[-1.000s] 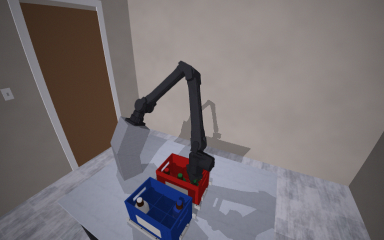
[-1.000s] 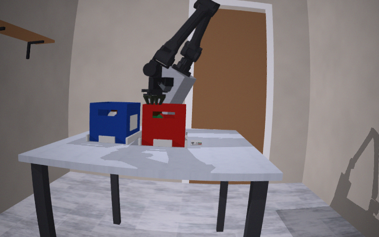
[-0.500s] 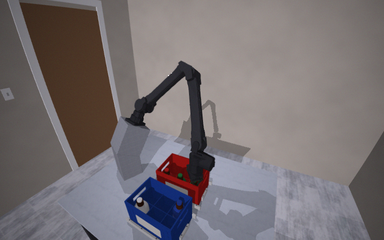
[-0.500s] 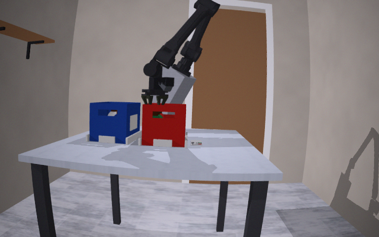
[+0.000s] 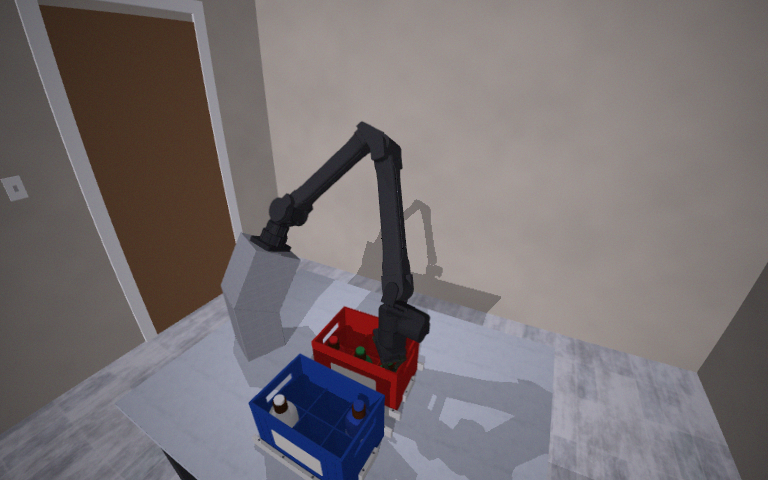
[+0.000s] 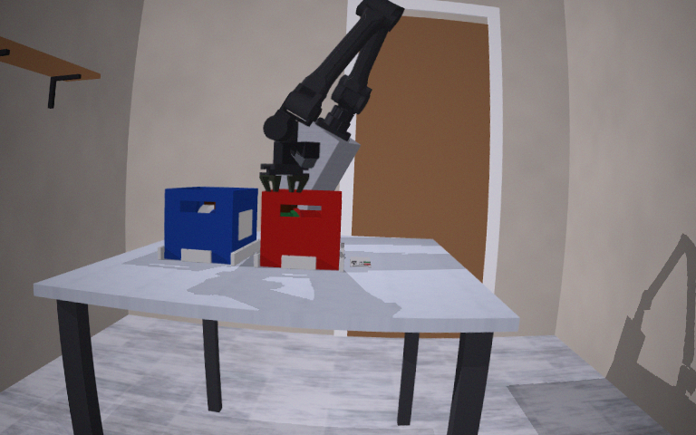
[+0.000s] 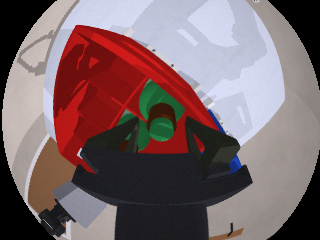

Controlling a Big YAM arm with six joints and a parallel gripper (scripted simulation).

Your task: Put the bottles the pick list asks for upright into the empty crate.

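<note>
Now: the red crate 9 cm behind my hand, 4 cm to the left of it and 7 cm below it. From my hand the other things lie so: blue crate: 8 cm behind, 21 cm to the right, 7 cm below; then red-label bottle: 18 cm behind, 1 cm to the right, 6 cm below; then blue bottle: 1 cm ahead, 16 cm to the right, 6 cm below.
</note>
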